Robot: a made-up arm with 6 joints. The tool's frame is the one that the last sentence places.
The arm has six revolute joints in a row. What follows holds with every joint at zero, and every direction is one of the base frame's.
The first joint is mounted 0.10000 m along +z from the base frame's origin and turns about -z.
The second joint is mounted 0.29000 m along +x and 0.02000 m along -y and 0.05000 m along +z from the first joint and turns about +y.
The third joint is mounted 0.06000 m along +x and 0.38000 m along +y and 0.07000 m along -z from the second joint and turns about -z.
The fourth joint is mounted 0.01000 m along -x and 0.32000 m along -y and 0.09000 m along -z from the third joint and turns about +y.
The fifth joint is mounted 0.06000 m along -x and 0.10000 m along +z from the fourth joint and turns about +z.
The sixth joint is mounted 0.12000 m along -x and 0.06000 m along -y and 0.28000 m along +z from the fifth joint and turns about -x.
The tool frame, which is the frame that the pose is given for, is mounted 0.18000 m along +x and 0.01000 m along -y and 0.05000 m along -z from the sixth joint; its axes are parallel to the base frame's.
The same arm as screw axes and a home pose.
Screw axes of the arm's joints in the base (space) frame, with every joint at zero. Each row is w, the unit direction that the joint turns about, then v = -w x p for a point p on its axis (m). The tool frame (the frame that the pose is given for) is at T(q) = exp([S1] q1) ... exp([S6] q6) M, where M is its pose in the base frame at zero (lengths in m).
S1: w 0 0 -1 v 0 0 0
S2: w 0 1 0 v -0.15 0 0.29
S3: w 0 0 -1 v -0.36 0.35 0
S4: w 0 1 0 v 0.01 0 0.34
S5: w 0 0 1 v 0.04 -0.28 0
S6: w -1 0 0 v 0 -0.37 -0.02
M =
1 0 0 0.34
0 1 0 -0.03
0 0 1 0.32
0 0 0 1

